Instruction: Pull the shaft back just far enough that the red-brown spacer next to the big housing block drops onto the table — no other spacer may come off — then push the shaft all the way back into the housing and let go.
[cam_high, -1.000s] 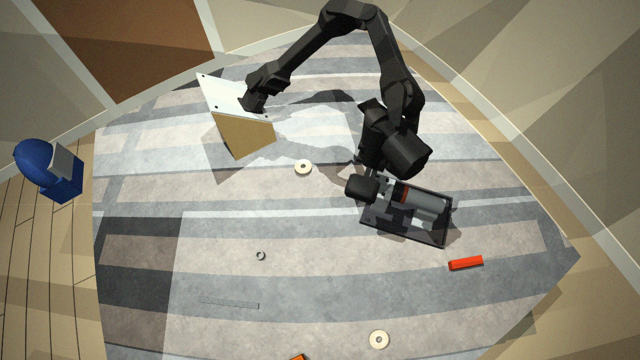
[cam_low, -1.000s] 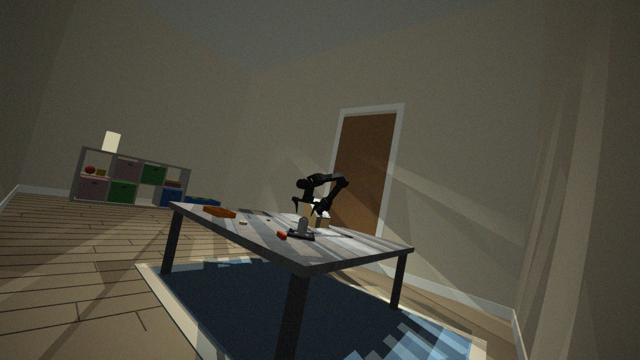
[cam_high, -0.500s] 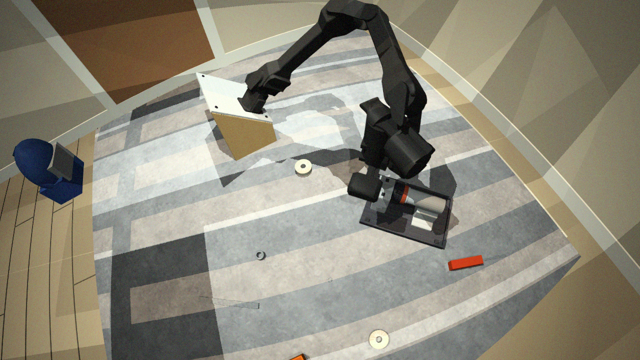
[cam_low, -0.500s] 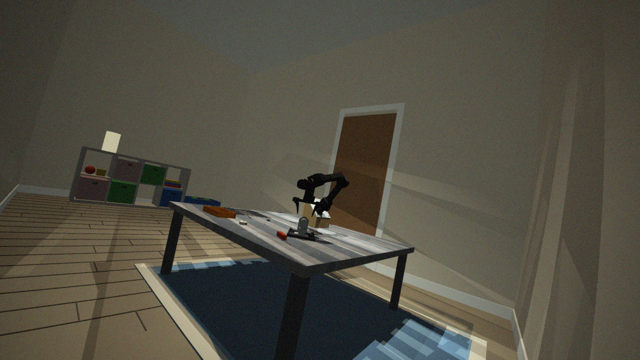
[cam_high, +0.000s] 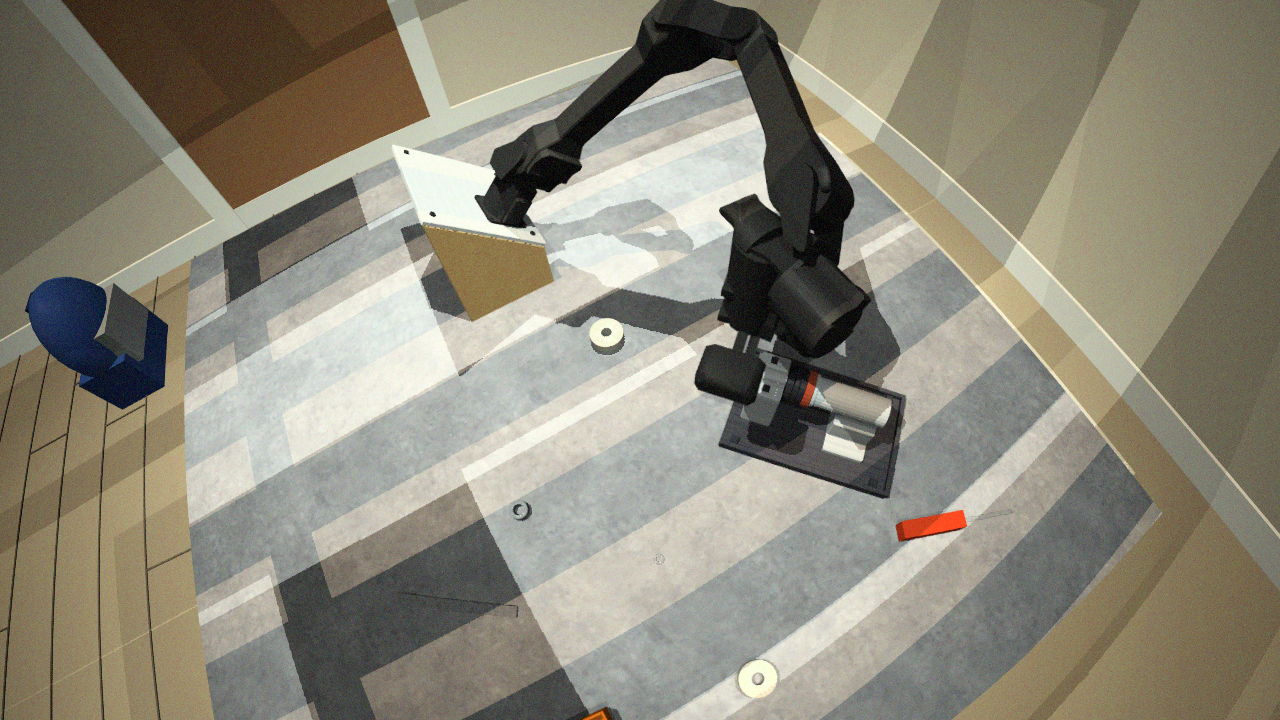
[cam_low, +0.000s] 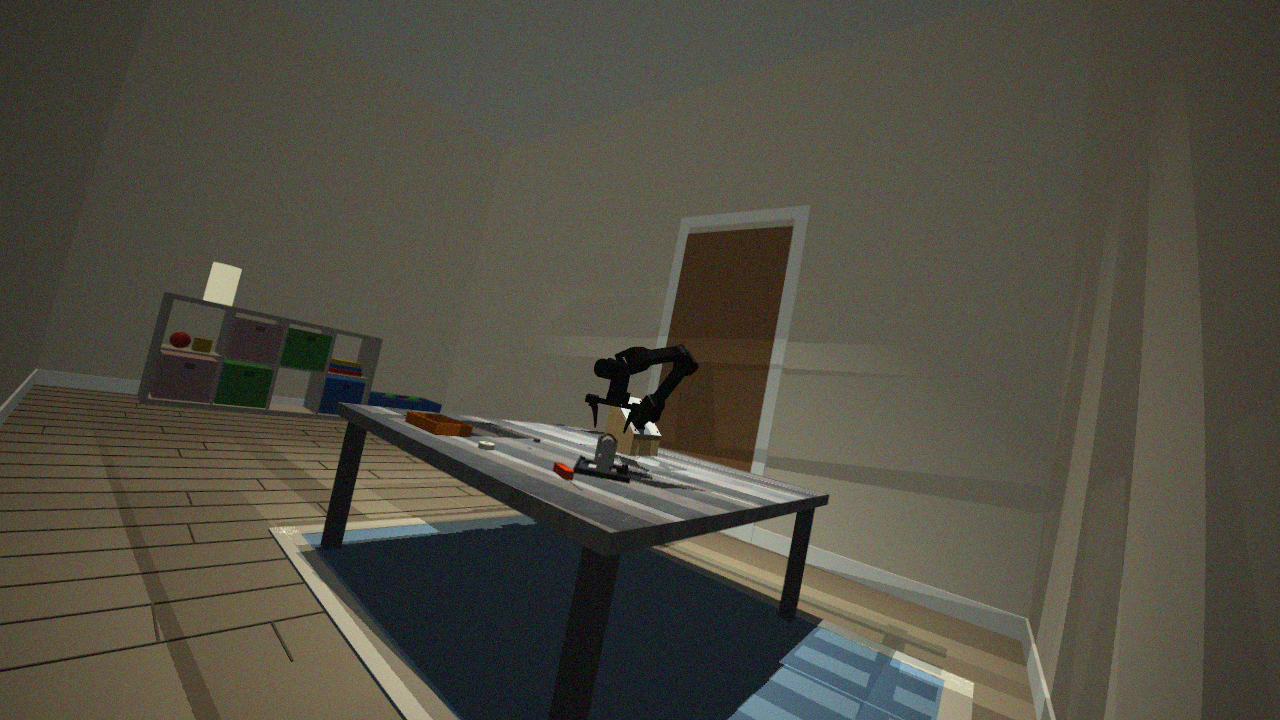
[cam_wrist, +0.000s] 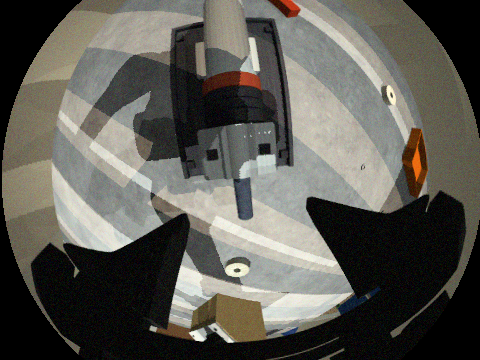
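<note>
Now: gripper tip 4 cm short of the blue-grey shaft, 3 cm to the right of it and 3 cm above it. From my gripper tip the other things lie so: fixture 10 cm ahead, 8 cm to the left, 6 cm below; white washer 17 cm behind, 9 cm to the right, 10 cm below; red-brown spacer 7 cm ahead, 5 cm to the left, 3 cm below.
</note>
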